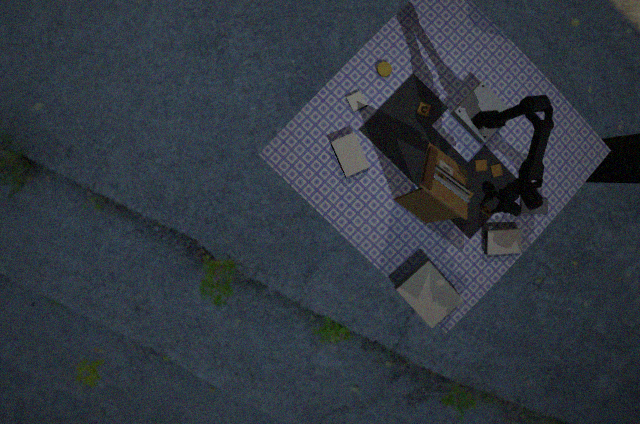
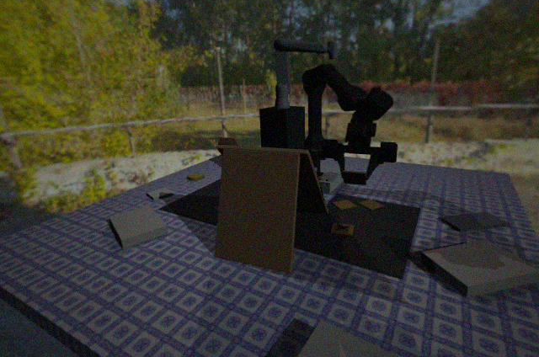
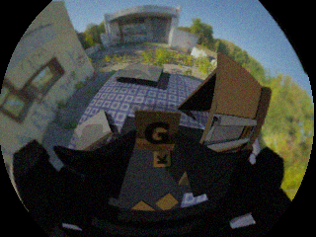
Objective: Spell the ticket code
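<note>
The brown letter board lies 70 mm ahead of my gripper tip, 190 mm to the right of it and 80 mm below it. Round my gripper tip: letter tile marked g: right at my gripper tip; letter tile marked f: 70 mm ahead, 240 mm to the right; dark mat: 90 mm behind, 270 mm to the right, 170 mm below.
</note>
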